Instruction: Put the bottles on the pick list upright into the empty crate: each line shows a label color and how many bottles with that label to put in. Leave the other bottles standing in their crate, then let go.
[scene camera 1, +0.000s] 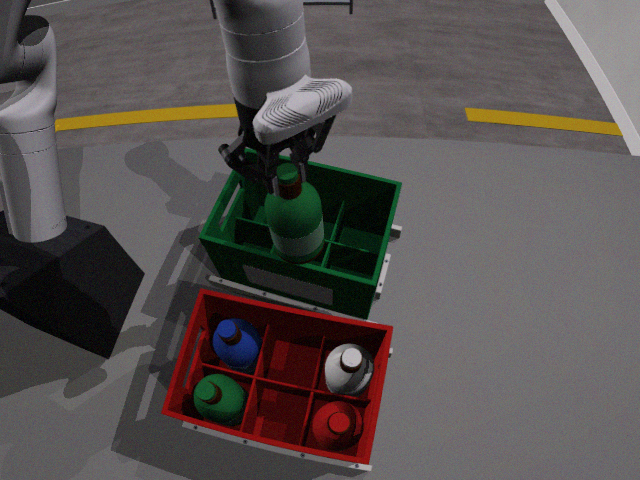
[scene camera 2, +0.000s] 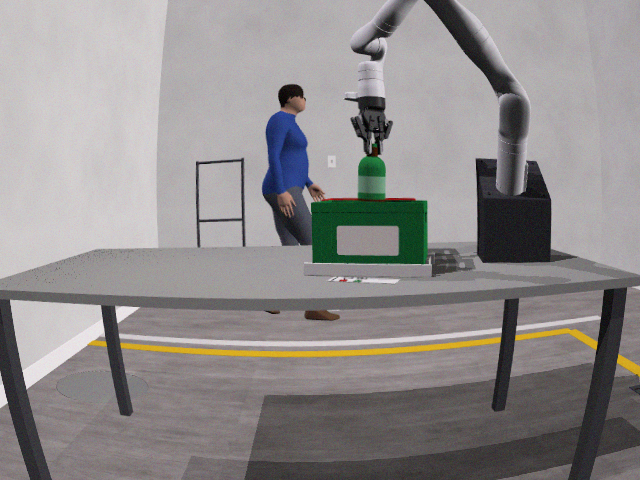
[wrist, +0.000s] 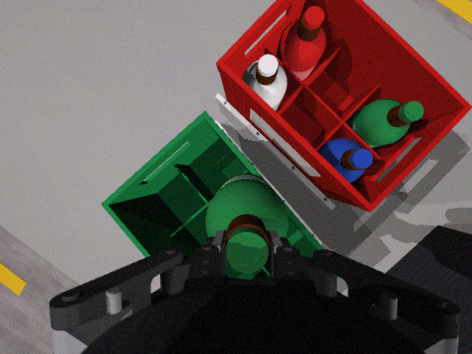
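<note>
The gripper appears in the pictures, and scene camera 2 and the wrist view show it too. With the gripper, the scene contains a red bottle, a blue bottle and a white bottle.
</note>
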